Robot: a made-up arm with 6 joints.
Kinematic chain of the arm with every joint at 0, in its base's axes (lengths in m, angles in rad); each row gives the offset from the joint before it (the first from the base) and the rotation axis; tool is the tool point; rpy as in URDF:
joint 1: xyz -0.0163 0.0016 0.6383 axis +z
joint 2: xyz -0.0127 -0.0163 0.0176 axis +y
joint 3: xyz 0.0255 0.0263 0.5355 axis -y
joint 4: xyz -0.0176 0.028 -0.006 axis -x
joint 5: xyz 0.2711 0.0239 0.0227 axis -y
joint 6: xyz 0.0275 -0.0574 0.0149 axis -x
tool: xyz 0.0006 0.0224 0.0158 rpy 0 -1.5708 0
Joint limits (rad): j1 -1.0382..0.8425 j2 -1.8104..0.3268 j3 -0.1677..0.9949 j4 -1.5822..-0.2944 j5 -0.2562..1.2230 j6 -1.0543..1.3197
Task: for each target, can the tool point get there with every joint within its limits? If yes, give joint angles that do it. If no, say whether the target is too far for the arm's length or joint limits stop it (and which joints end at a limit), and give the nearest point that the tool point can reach.
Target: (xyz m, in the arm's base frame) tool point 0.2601 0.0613 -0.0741
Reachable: no: joint limits stop it (at a limit: joint 2, joint 3, joint 4, joint 5, joint 6) | nearest point 0.3941 0.0902 0.9789 | short by 1.062 m
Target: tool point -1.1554 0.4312 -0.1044
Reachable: no: too far | nearest point -0.7705 0.2860 0.5887 | short by 0.806 m
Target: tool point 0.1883 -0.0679 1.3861
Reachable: yes | joints -0.1908 0.0902 0.8836 -0.7348 0.6810 -0.6621
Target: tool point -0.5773 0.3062 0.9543
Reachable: yes | joints -0.5519 -1.4693 0.5296 -1.2385 0.9288 -0.5476
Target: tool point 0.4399 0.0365 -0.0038
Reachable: no: joint limits stop it (at a limit: joint 2, joint 3, joint 4, joint 5, joint 6) | nearest point 0.4024 0.0336 0.9789 | short by 0.983 m
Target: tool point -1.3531 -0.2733 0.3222
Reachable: no: too far | nearest point -0.8245 -0.1646 0.6086 | short by 0.611 m
